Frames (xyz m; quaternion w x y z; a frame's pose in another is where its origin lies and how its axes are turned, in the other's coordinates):
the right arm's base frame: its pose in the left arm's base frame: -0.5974 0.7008 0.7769 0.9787 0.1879 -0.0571 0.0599
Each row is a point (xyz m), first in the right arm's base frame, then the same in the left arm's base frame.
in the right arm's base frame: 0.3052 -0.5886 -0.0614
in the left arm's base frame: -0.2093 0.2102 0.5488
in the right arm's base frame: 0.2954 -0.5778 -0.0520
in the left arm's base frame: -0.2213 0.2157 0.5600
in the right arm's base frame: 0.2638 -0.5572 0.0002
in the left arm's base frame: -0.2599 0.2121 0.6114
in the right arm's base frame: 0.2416 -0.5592 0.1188
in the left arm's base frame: -0.2921 0.1637 0.7171
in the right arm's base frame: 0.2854 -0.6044 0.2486
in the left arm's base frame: -0.2543 0.0776 0.8265
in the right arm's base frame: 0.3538 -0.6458 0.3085
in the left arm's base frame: -0.1864 0.0236 0.8760
